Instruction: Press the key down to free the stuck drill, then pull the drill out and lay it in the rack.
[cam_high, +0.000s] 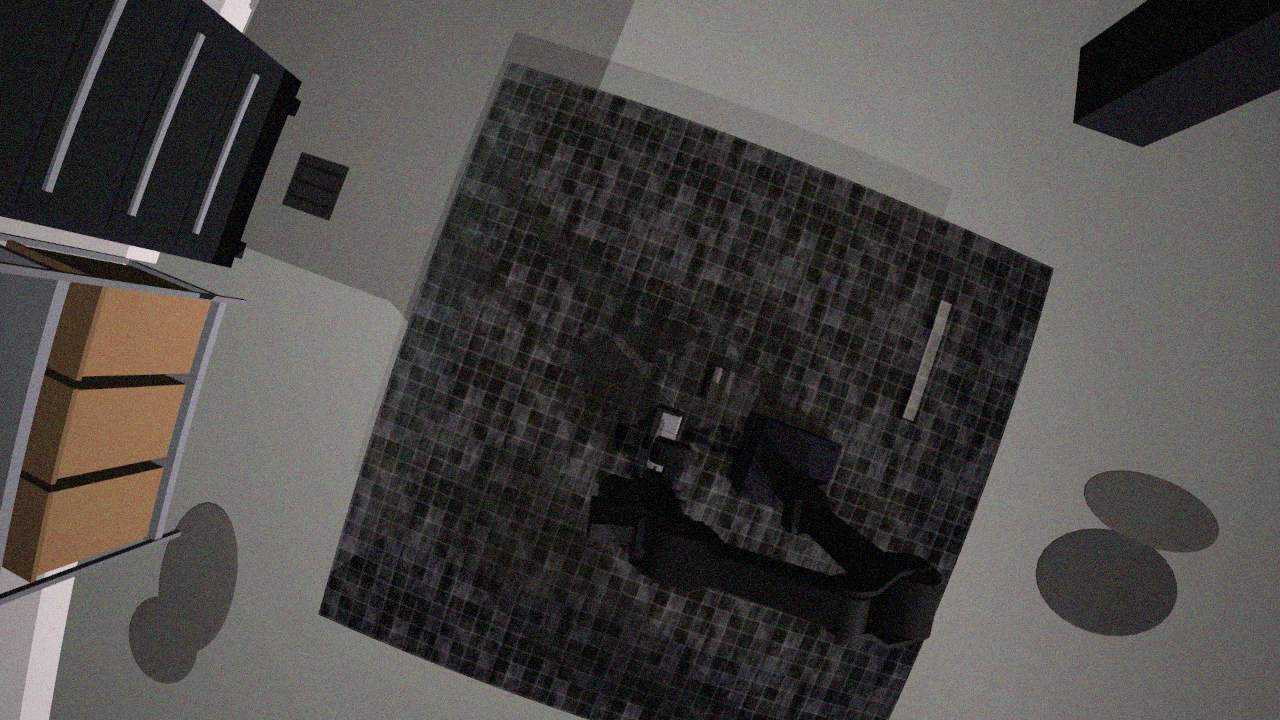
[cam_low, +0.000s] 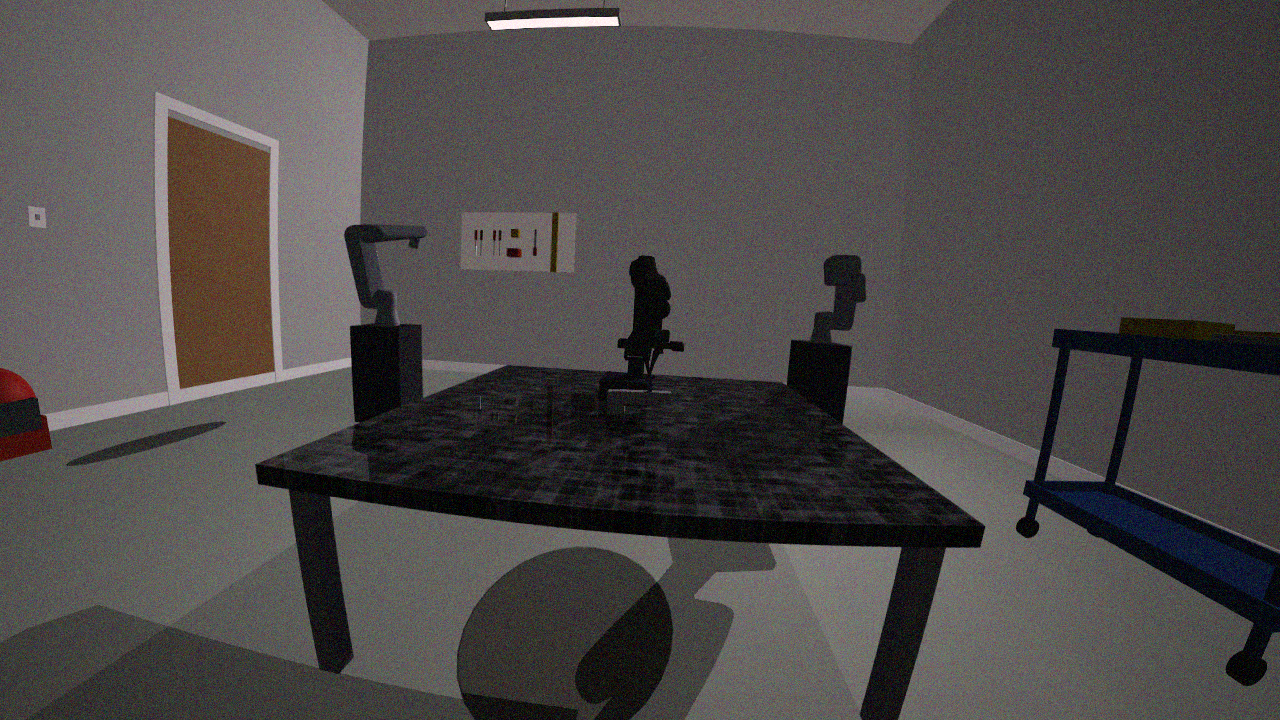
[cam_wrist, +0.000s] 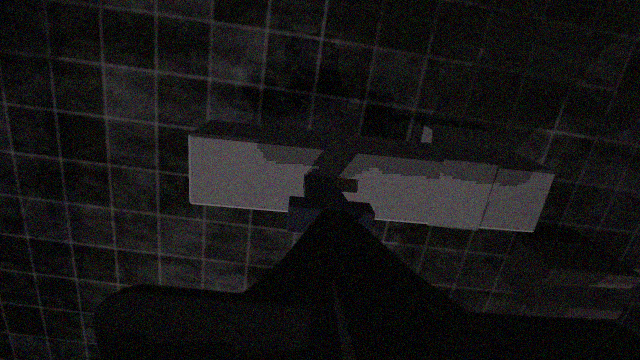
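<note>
Now: gripper tip 10 mm past the drill, 50 mm to the left of it and 70 mm above it. Also, from my gripper tip: dark grey block 10 mm behind, 30 mm to the right, 80 mm below.
</note>
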